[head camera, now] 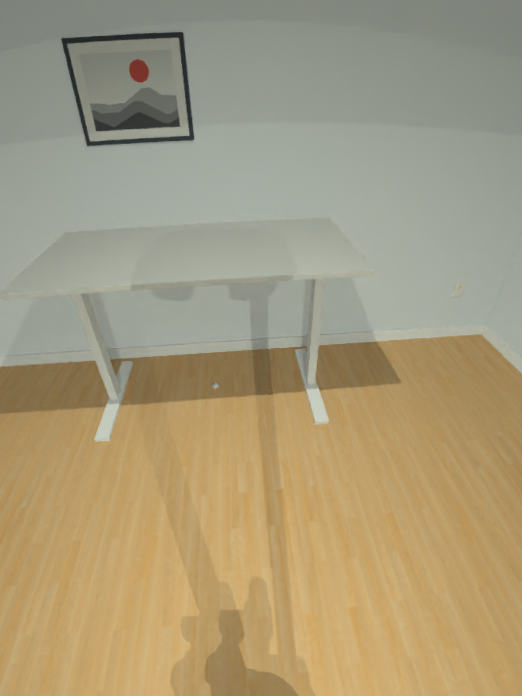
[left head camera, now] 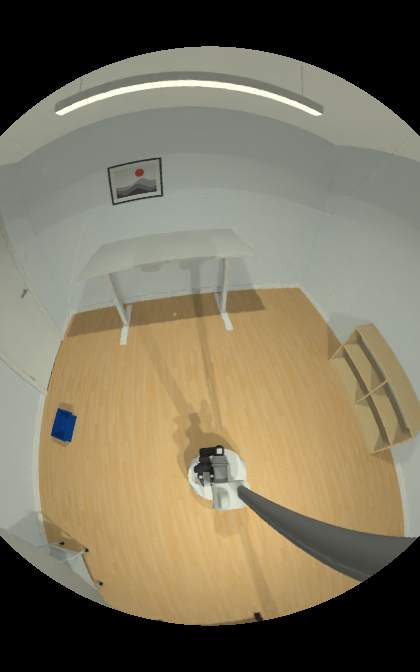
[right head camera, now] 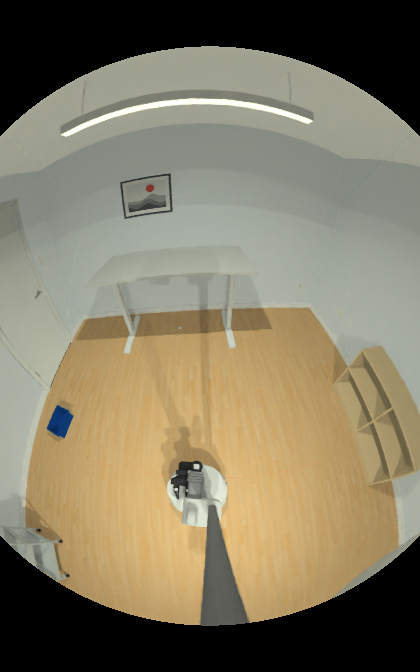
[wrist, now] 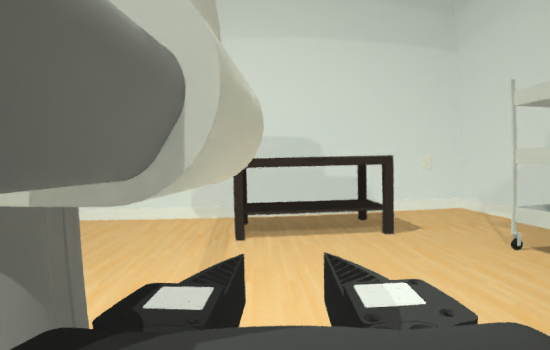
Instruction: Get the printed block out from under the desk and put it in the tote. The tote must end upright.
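Note:
The printed block is a tiny whitish piece on the floor under the white desk, between its two legs, in the desk's shadow. The blue tote stands on the floor at the far left in both side head views; it looks upright, with its open top showing. My gripper is open in the wrist view, with nothing between its fingers. It is folded in over my base, far from the block and the tote.
A wooden shelf unit stands along the right wall. A metal cart is at the lower left; it also shows at the right of the wrist view. A dark low table stands by the wall in the wrist view. A picture hangs above the desk.

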